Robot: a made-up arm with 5 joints.
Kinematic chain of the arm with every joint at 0, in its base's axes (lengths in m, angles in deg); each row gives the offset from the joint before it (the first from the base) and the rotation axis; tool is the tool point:
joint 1: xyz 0 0 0.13 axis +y
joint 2: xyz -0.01 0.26 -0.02 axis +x
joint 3: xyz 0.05 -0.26 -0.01 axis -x
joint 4: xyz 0.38 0 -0.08 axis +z
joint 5: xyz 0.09 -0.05 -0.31 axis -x
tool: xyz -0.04 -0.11 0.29
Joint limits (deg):
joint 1: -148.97..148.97
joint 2: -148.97..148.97
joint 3: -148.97..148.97
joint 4: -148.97..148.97
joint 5: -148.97..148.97
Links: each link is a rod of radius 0.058 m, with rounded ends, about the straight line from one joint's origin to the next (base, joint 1, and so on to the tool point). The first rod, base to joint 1, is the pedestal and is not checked.
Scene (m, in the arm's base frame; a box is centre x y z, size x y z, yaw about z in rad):
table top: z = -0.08
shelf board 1: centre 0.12 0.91 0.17 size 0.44 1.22 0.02 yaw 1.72
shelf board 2: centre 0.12 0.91 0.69 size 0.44 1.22 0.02 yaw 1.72
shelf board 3: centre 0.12 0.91 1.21 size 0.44 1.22 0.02 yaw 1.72
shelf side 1: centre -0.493 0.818 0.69 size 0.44 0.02 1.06 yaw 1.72
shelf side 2: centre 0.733 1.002 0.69 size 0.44 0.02 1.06 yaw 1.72
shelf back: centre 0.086 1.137 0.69 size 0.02 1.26 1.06 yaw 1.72
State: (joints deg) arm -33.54 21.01 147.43 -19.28 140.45
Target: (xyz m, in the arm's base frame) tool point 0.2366 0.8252 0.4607
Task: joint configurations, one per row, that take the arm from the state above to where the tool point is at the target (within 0.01 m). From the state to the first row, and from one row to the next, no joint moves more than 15 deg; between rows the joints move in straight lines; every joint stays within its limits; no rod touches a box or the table.
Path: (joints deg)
1: -28.51 7.27 147.60 -7.95 133.72
2: -23.48 -6.47 147.77 3.38 126.99
3: -18.45 -20.20 147.94 14.71 120.25
4: -13.42 -33.94 148.11 26.05 113.52
5: -8.39 -47.68 148.29 37.38 106.79
6: -3.35 -61.42 148.46 48.71 100.06
7: 1.68 -75.15 148.63 60.04 93.32
8: 6.71 -88.89 148.80 71.37 86.59
9: 11.74 -102.63 148.97 82.70 79.86
10: 9.10 -109.66 148.97 75.95 92.13
11: 6.47 -116.69 148.97 69.19 104.41
12: 3.83 -123.72 148.97 62.43 116.68

